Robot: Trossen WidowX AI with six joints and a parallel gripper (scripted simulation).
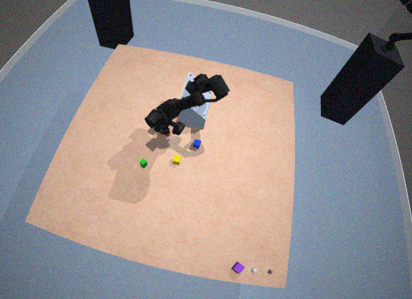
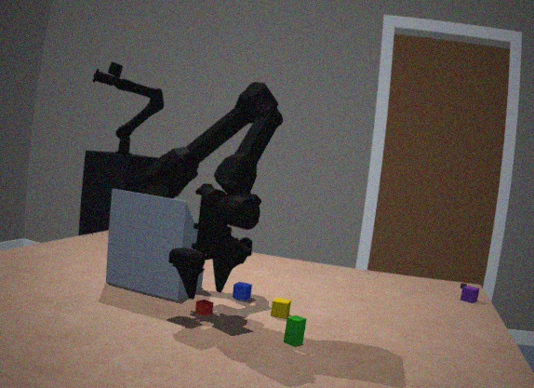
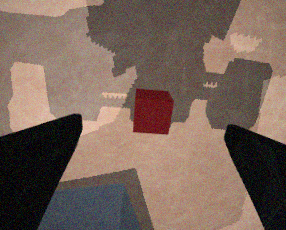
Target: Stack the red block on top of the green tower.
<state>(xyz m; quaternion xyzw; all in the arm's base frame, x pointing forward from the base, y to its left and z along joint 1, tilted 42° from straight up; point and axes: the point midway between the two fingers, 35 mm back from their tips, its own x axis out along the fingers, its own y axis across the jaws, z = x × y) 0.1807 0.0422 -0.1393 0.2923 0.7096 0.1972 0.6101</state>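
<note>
Right now the red block is 30 mm below my gripper tip. The rest, counted from my gripper tip: purple cube: 540 mm ahead, 540 mm to the left, 20 mm below; blue cube: 10 mm ahead, 170 mm to the left, 20 mm below; yellow cube: 130 mm ahead, 110 mm to the left, 20 mm below.
</note>
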